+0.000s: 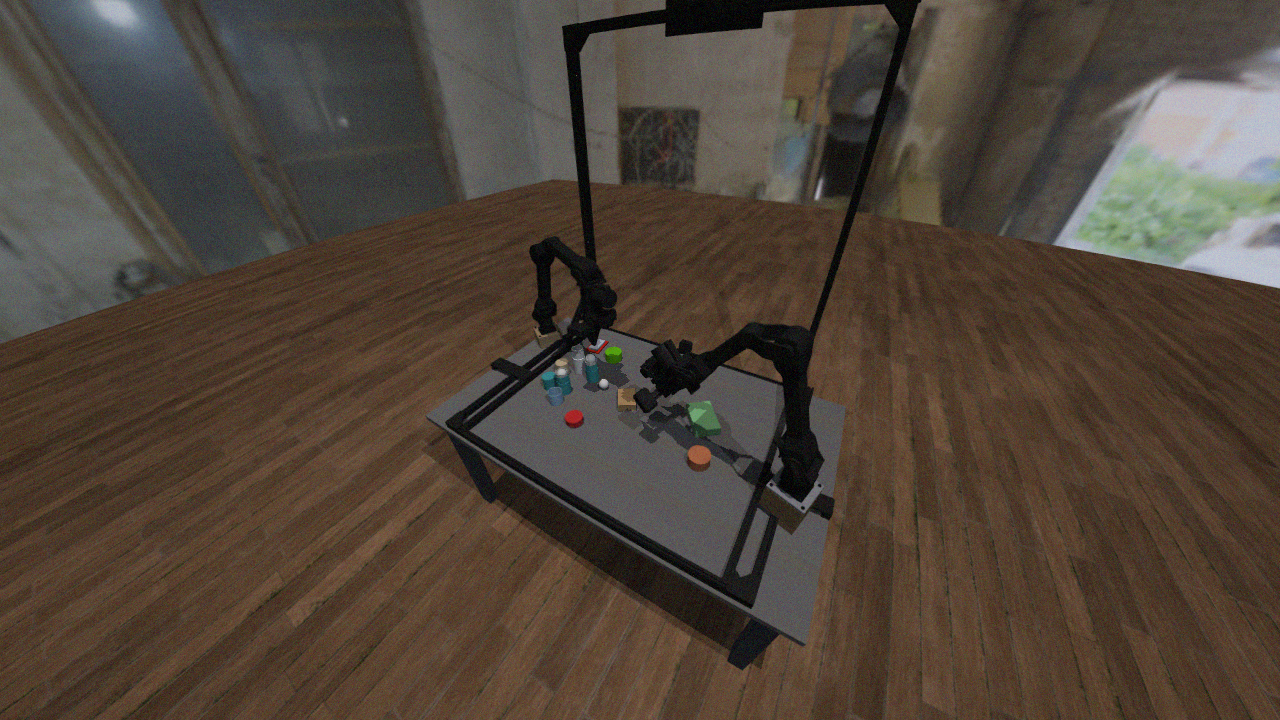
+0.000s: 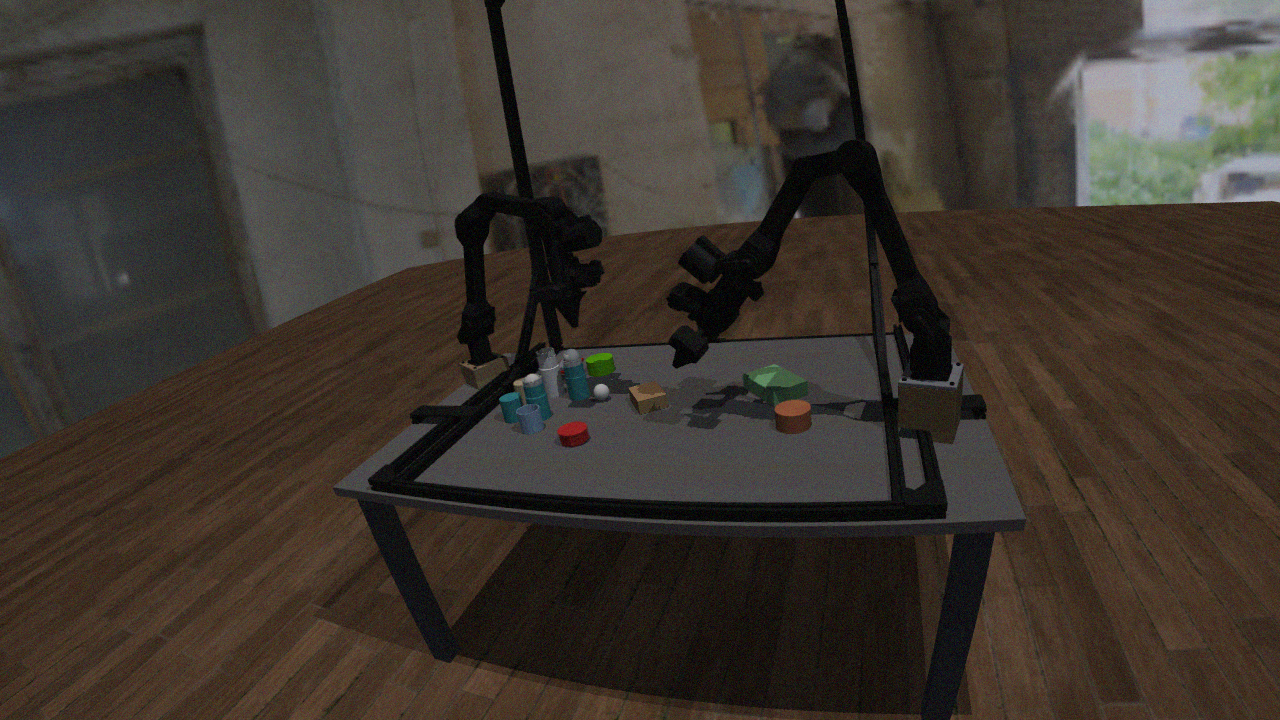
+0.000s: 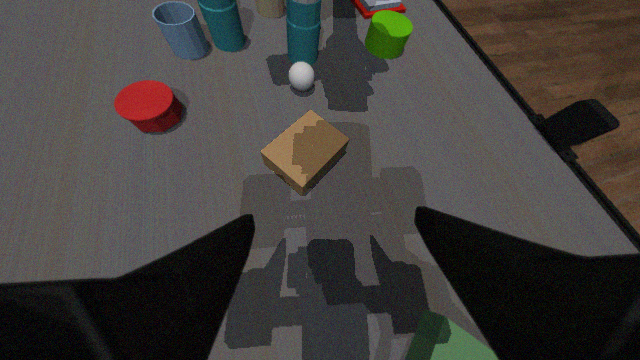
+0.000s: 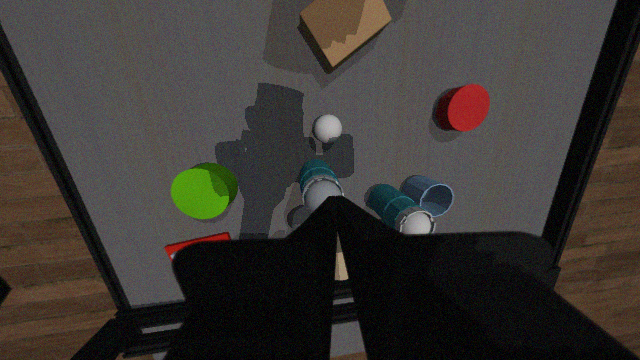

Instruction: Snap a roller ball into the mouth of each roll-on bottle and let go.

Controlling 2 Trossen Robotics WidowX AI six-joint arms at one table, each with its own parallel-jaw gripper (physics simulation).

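Seen in the pictures: left gripper, between the fingertips: (image 1: 650, 391) (image 3: 334, 217); right gripper, between the fingertips: (image 1: 594, 345) (image 2: 575, 327) (image 4: 335, 203); left arm's base, origin of its link: (image 1: 795, 485) (image 2: 932, 372); right arm's base, origin of its link: (image 1: 547, 329) (image 2: 482, 360).
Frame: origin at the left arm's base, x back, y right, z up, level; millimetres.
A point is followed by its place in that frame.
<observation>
A loose white ball (image 1: 604, 384) {x -666, y -65, z -75 mm} (image 2: 601, 392) {x -668, y -71, z -79 mm} (image 3: 301, 76) {x -667, y -59, z -73 mm} (image 4: 328, 128) {x -680, y -57, z -67 mm} lies on the table beside a teal bottle (image 1: 591, 371) {x -727, y -74, z -47 mm} (image 2: 577, 385) {x -729, y -77, z -67 mm} (image 3: 303, 40) {x -723, y -59, z -64 mm} (image 4: 316, 172) {x -727, y -51, z -32 mm}, which stands with a ball in its mouth. A second teal bottle (image 1: 563, 385) {x -739, y -184, z -56 mm} (image 2: 537, 402) {x -742, y -187, z -59 mm} (image 3: 225, 27) {x -738, y -164, z -69 mm} (image 4: 387, 199) {x -747, y -153, z -57 mm} also stands with a ball in its mouth. A whitish bottle (image 1: 578, 362) {x -799, y -81, z -45 mm} (image 2: 550, 380) {x -803, y -84, z -60 mm} stands behind them; its pronged mouth shows no ball. My left gripper (image 2: 687, 349) {x -469, y -31, z 6 mm} (image 3: 334, 217) {x -469, y -31, z 6 mm} is open and empty above the table. My right gripper (image 2: 573, 324) {x -723, y -53, z 57 mm} (image 4: 335, 203) {x -723, y -53, z 57 mm} is shut and empty above the bottles.
A tan block (image 2: 648, 398) {x -540, y -78, z -73 mm} (image 3: 305, 150) {x -558, y -49, z -72 mm} lies between the ball and my left gripper. A red disc (image 2: 573, 434) {x -592, y -247, z -76 mm}, blue cup (image 2: 529, 419) {x -717, y -239, z -69 mm}, teal cylinder (image 2: 510, 408) {x -799, y -216, z -68 mm} and bright green cylinder (image 2: 600, 364) {x -770, y 51, z -73 mm} surround the bottles. A green block (image 2: 775, 385) {x -319, y 38, z -72 mm} and orange disc (image 2: 793, 417) {x -230, y -83, z -70 mm} lie at the right.
</observation>
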